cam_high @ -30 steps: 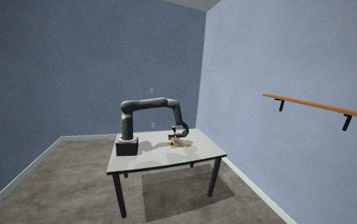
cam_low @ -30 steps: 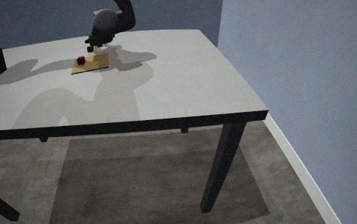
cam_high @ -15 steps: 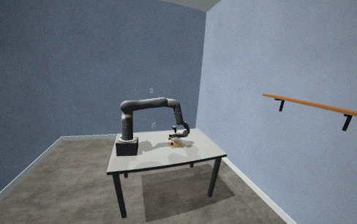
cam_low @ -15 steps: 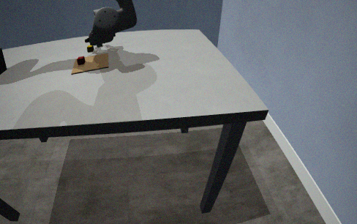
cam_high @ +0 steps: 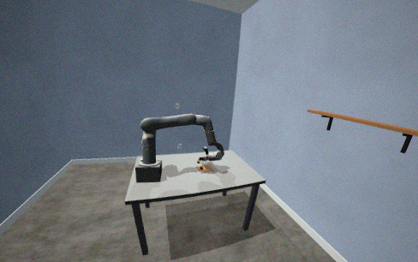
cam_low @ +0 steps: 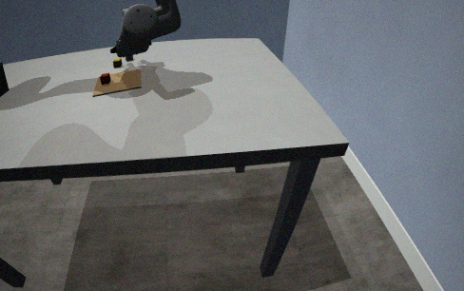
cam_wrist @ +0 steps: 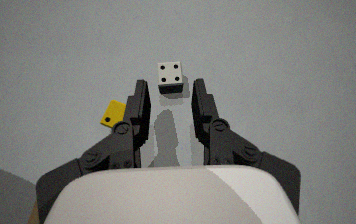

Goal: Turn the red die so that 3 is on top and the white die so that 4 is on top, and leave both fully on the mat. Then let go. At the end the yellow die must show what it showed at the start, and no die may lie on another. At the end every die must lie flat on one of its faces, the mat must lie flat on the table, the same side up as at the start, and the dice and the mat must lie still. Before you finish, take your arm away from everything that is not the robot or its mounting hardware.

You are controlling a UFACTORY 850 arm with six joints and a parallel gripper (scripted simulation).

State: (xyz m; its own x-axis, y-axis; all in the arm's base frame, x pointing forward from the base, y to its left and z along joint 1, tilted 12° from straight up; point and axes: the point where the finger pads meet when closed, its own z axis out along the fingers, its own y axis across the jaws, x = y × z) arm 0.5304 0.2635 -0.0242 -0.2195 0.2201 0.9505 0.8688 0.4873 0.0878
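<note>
Now: the white die 4 cm to the left of my hand, 4 cm below it and 2 cm behind it. From my hand the other things lie so: tan mat: 16 cm to the right, 5 cm below, 1 cm ahead; red die: 16 cm to the right, 3 cm below, 2 cm behind; yellow die: 4 cm below, 4 cm behind, 2 cm to the right.
</note>
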